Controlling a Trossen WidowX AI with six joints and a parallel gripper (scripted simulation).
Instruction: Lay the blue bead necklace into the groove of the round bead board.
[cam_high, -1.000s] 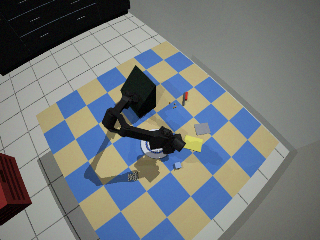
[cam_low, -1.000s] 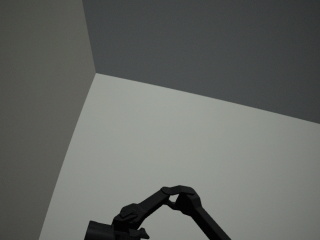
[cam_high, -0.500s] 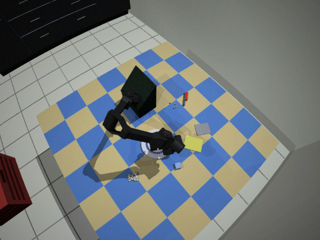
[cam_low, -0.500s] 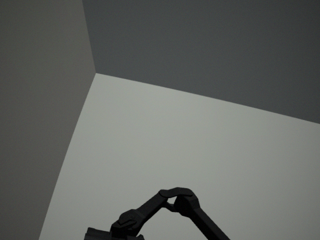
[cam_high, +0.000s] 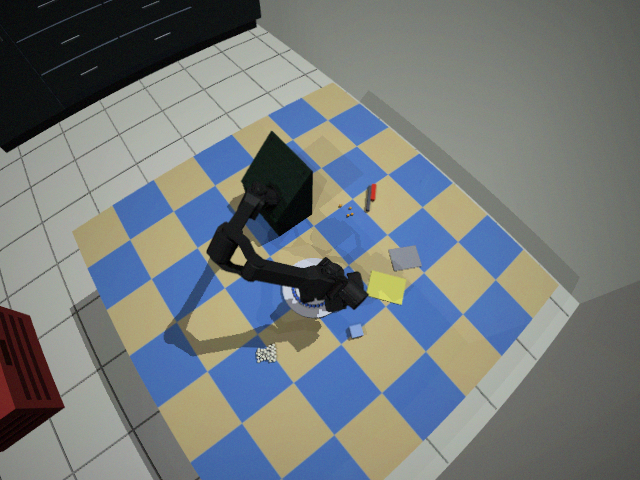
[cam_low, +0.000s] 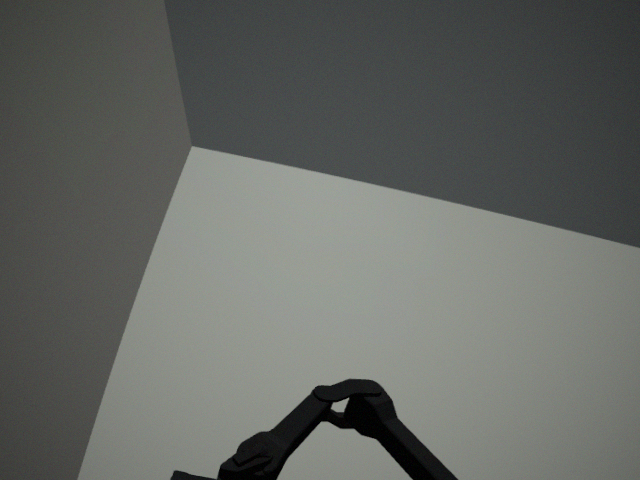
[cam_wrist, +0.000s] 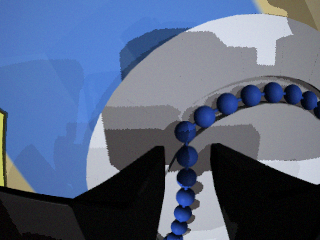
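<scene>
My gripper tip is 5 cm past the round white bead board, 3 cm to the left of it and 1 cm above it. Round my gripper tip: small blue cube (14 cm ahead, 1 cm to the left, 1 cm below); grey square (3 cm ahead, 29 cm to the left, 1 cm below); yellow pad (8 cm ahead, 17 cm to the left, 1 cm below).
</scene>
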